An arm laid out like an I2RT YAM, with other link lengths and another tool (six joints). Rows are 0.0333 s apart.
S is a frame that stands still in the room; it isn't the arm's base.
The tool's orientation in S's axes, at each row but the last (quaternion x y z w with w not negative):
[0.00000 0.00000 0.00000 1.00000]
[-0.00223 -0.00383 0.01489 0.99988]
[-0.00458 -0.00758 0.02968 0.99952]
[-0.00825 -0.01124 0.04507 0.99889]
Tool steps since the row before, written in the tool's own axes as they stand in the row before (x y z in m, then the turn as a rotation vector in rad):
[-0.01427 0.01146 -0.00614 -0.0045 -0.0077 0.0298]
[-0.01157 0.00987 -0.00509 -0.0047 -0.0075 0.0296]
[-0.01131 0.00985 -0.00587 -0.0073 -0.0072 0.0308]
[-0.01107 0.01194 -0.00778 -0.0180 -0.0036 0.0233]
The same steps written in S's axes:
[-0.01427 0.01146 -0.00614 -0.0045 -0.0077 0.0298]
[-0.01182 0.00950 -0.00522 -0.0047 -0.0075 0.0296]
[-0.01178 0.00911 -0.00613 -0.0073 -0.0074 0.0308]
[-0.01191 0.01077 -0.00823 -0.0181 -0.0048 0.0230]

